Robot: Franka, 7 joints.
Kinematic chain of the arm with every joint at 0, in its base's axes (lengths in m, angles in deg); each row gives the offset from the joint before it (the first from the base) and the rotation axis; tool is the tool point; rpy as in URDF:
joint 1: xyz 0 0 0.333 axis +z
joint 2: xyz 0 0 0 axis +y
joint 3: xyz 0 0 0.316 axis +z
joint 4: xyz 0.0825 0 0 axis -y
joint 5: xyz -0.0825 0 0.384 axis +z
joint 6: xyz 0 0 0 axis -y
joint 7: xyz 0.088 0 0 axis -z
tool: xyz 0 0 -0.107 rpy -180 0 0
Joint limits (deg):
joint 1: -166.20..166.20
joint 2: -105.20..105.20
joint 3: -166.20..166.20
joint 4: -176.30..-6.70
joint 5: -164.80..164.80
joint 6: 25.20..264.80
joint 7: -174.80..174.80
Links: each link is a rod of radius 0.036 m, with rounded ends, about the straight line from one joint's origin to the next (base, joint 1, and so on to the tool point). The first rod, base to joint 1, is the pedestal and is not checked.
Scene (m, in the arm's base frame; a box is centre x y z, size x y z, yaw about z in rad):
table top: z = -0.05
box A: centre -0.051 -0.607 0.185 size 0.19 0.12 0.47 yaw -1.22
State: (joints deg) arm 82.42 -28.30 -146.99 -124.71 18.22 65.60 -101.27
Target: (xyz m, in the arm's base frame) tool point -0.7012 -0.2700 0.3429
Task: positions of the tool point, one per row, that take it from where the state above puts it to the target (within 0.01 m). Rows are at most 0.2 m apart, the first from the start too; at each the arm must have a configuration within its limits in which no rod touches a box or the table.
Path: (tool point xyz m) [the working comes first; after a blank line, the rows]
Joints at the target: 9.89 -44.68 -166.20 -66.35 13.85 107.66 -101.27
Straight joint move there: touches box A.

1: 0.1218 -0.2995 0.1196
2: 0.0667 -0.2248 0.0496
3: -0.0231 -0.3270 0.0333
4: -0.1486 -0.4026 0.0438
5: -0.2970 -0.4386 0.0819
6: -0.4511 -0.4276 0.1466
7: -0.5919 -0.3690 0.2352
8: -0.7012 -0.2700 0.3429

